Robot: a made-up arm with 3 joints. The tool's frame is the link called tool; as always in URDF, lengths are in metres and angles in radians.
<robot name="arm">
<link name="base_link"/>
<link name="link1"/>
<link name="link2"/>
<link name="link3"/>
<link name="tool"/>
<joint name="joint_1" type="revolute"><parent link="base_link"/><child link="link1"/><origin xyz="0 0 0.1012" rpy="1.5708 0 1.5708"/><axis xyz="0 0 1"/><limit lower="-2.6" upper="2.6" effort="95" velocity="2.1"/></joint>
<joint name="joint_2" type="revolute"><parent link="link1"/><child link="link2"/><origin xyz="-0.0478 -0.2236 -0.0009" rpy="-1.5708 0 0"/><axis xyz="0 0 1"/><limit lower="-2.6" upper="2.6" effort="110" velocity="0.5"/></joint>
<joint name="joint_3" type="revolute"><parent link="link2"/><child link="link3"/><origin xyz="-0.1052 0.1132 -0.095" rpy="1.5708 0 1.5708"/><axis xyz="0 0 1"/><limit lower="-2.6" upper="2.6" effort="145" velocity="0.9"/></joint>
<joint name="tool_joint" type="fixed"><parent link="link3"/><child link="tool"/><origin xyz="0.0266 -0.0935 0.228" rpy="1.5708 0 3.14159"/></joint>
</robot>
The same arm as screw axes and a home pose.
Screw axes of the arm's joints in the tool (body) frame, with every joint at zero. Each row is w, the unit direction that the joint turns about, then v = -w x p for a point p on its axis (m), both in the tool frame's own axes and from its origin. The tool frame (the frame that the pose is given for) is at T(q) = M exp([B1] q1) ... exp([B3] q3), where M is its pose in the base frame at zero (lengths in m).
B1: w 1 -0.000007 -0.000003 v 0.0000 0.4121 0.0750
B2: w 0.000003 0 1 v -0.1228 -0.1398 0.0000
B3: w 0.000007 1 0 v -0.0935 0.0000 0.0266
M: xyz -0.1407 0.0750 -0.3109 (m) quaternion w x y z 1 0 -0.000001 0.000004
Joint limits (rad, base to tool): -2.6000..2.6000 -2.6000..2.6000 -2.6000..2.6000

